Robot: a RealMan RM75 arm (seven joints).
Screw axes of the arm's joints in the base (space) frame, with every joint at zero. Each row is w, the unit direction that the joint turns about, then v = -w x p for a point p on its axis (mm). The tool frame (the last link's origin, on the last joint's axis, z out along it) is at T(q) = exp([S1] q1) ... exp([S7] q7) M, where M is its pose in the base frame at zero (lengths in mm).
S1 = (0, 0, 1, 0, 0, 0)
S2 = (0, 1, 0, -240.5, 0, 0)
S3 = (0, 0, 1, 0, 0, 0)
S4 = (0, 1, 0, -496.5, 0, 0)
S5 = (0, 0, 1, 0, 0, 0)
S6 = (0, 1, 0, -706.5, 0, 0)
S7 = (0, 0, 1, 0, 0, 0)
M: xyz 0 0 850.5 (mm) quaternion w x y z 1 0 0 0
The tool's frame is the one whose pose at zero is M.
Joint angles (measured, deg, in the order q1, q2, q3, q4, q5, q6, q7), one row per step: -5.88 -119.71 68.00 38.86 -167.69 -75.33 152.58; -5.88 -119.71 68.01 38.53 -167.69 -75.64 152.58; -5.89 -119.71 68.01 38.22 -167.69 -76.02 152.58; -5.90 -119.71 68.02 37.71 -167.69 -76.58 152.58; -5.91 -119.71 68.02 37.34 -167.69 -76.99 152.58; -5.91 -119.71 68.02 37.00 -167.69 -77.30 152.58; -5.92 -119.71 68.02 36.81 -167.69 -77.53 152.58; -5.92 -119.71 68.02 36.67 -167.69 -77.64 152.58; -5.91 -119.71 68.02 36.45 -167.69 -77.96 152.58; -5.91 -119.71 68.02 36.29 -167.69 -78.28 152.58; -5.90 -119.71 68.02 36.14 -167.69 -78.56 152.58; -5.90 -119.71 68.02 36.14 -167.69 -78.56 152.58
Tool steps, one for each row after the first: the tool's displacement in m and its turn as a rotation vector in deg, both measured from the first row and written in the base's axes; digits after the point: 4 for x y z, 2 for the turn. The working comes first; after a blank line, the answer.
Tool pose at each row, in the base's axes (x y z in m, rotation vector in deg; the steps are taken from these numbers as rounded here): -0.3219 0.2873 0.1217 -73.65 -13.99 -57.51; -0.3224 0.2865 0.1209 -73.68 -14.05 -57.56; -0.3227 0.2857 0.1203 -73.69 -14.01 -57.67; -0.3234 0.2844 0.1192 -73.73 -14.02 -57.81; -0.3238 0.2835 0.1184 -73.75 -14.02 -57.92; -0.3244 0.2826 0.1177 -73.76 -14.09 -57.96; -0.3246 0.2821 0.1173 -73.77 -14.07 -58.03; -0.3248 0.2818 0.1170 -73.78 -14.11 -58.04; -0.3250 0.2811 0.1166 -73.78 -14.05 -58.14; -0.3249 0.2805 0.1164 -73.78 -13.93 -58.27; -0.3249 0.2799 0.1161 -73.77 -13.83 -58.38; -0.3249 0.2799 0.1161 -73.77 -13.83 -58.38

-0.0005 -0.0008 -0.0008 -0.06 -0.05 -0.02; -0.0008 -0.0016 -0.0014 -0.06 -0.09 -0.12; -0.0015 -0.0029 -0.0025 -0.11 -0.15 -0.23; -0.0019 -0.0038 -0.0033 -0.14 -0.21 -0.32; -0.0025 -0.0047 -0.0040 -0.18 -0.27 -0.32; -0.0027 -0.0052 -0.0044 -0.18 -0.29 -0.39; -0.0029 -0.0055 -0.0047 -0.21 -0.32 -0.38; -0.0031 -0.0062 -0.0051 -0.19 -0.33 -0.48; -0.0030 -0.0068 -0.0053 -0.15 -0.33 -0.64; -0.0030 -0.0074 -0.0056 -0.11 -0.33 -0.76; -0.0030 -0.0074 -0.0056 -0.11 -0.33 -0.76
